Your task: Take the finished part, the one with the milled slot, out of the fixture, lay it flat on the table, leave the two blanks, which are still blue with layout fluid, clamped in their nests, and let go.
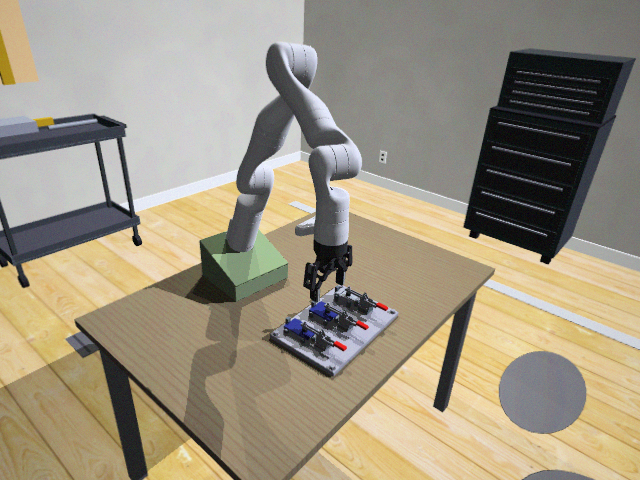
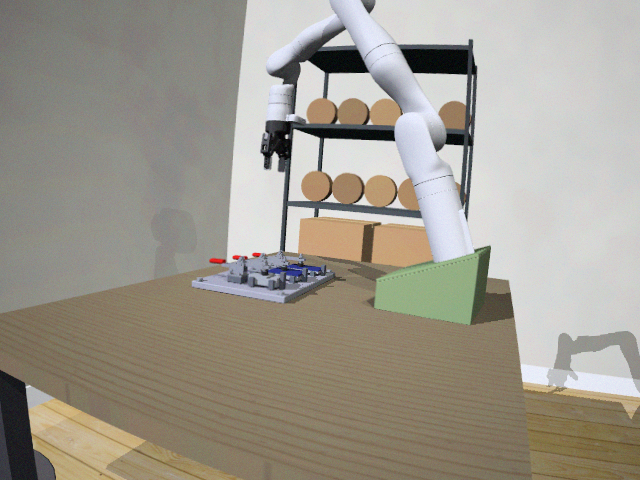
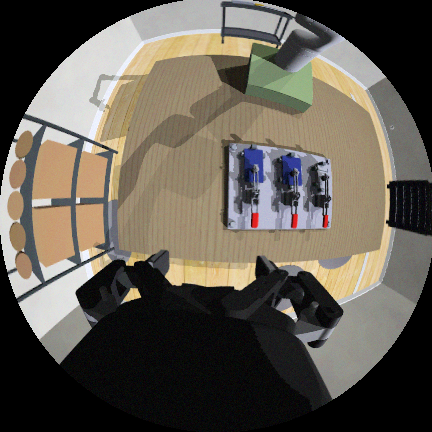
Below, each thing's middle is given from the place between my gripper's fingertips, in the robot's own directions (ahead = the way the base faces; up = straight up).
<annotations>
Right now the fixture plate (image 1: pixel 356 338) is 28 cm below my hand, 21 cm to the left of it and 9 cm behind it.
</annotations>
